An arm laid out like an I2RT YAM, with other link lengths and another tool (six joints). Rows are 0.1 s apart.
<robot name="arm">
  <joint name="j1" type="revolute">
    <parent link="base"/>
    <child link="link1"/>
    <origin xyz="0 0 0.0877" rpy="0 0 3.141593"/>
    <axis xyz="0 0 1"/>
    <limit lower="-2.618" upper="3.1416"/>
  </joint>
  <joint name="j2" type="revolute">
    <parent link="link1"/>
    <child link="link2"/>
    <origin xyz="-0.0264 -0.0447 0.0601" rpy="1.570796 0 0"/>
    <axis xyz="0 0 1"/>
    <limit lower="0" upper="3.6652"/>
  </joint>
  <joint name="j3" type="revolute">
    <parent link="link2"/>
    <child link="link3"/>
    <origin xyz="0.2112 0 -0.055" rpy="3.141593 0 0"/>
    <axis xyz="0 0 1"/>
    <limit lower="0" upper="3.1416"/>
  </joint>
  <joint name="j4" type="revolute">
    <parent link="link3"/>
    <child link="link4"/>
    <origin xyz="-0.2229 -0.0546 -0.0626" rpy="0 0 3.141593"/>
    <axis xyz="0 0 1"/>
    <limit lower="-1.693" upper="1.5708"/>
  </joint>
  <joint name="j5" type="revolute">
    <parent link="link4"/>
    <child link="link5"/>
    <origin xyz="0.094 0.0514 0.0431" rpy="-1.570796 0 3.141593"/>
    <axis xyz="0 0 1"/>
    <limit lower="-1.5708" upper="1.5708"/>
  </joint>
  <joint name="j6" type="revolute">
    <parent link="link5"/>
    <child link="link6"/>
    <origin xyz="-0.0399 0 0.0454" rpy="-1.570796 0 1.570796"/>
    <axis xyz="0 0 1"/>
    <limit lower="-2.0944" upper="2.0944"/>
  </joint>
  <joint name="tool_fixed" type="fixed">
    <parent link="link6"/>
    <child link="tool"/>
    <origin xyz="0.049 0.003 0.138" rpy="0.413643 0 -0.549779"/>
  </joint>
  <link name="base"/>
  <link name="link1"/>
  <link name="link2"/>
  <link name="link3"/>
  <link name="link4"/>
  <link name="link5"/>
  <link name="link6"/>
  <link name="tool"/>
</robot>
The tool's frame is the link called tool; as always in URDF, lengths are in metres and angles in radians.
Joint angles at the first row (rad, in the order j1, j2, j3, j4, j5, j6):
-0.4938 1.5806 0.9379 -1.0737 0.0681 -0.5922
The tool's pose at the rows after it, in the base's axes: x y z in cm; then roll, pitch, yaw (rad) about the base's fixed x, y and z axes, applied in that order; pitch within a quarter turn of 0, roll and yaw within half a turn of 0:
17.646, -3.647, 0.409, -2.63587, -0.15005, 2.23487
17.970, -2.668, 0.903, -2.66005, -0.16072, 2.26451
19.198, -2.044, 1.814, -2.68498, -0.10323, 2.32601
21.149, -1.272, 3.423, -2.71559, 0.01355, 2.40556
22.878, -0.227, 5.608, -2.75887, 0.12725, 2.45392
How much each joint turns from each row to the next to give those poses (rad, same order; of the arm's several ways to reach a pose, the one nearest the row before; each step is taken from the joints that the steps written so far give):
0.0213 -0.0004 0.0011 -0.0305 -0.0473 0.0003
0.0313 -0.0083 0.0099 -0.0179 -0.0267 0.0008
0.0603 -0.0454 0.0149 0.0023 0.0015 0.0023
0.0881 -0.0878 0.0141 0.0167 0.0214 0.0111
0.0756 -0.0988 0.0160 0.0058 0.0129 0.0232

